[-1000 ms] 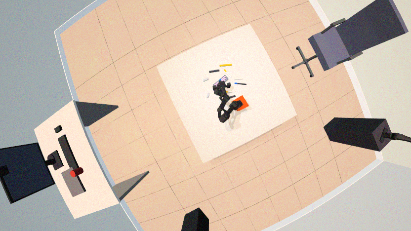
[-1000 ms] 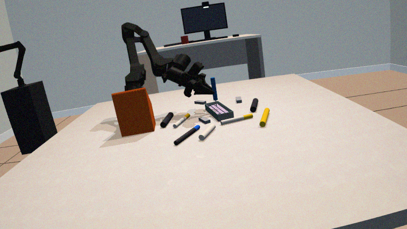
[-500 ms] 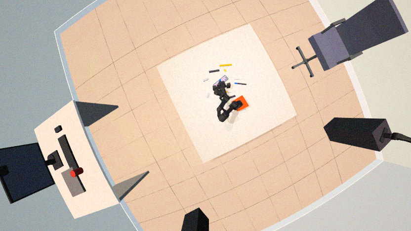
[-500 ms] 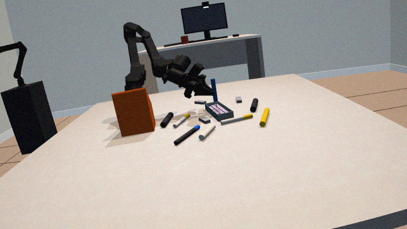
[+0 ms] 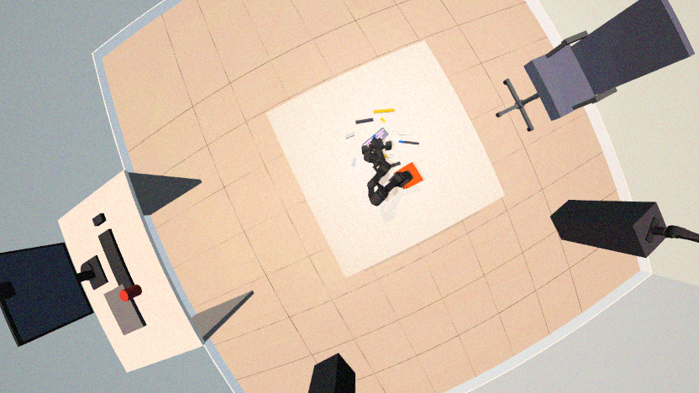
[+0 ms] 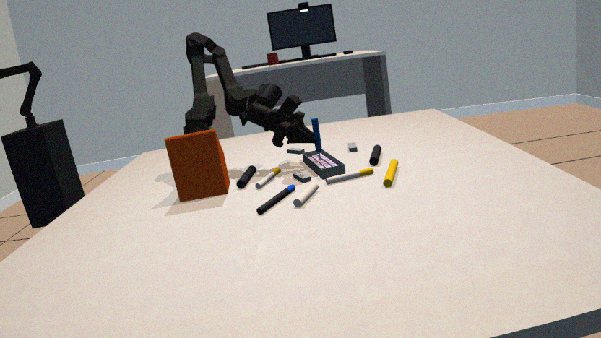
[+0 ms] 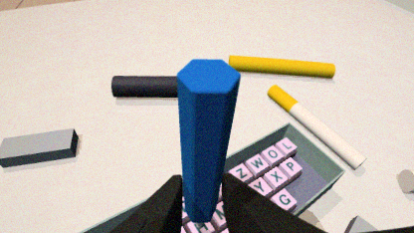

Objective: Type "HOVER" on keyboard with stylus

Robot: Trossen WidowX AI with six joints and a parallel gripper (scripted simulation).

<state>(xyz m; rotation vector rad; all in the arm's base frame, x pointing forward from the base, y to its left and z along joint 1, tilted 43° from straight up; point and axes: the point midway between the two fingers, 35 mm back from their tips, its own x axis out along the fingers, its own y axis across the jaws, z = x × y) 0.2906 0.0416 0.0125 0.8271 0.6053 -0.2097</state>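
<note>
Right now my gripper tip is 7 cm past the grey eraser, 8 cm to the left of it and 7 cm above it. Also, from my gripper tip: black blue-capped pen 13 cm behind, 18 cm to the right, 6 cm below; then blue stylus 2 cm below; then yellow marker 13 cm ahead, 19 cm to the right, 6 cm below.
</note>
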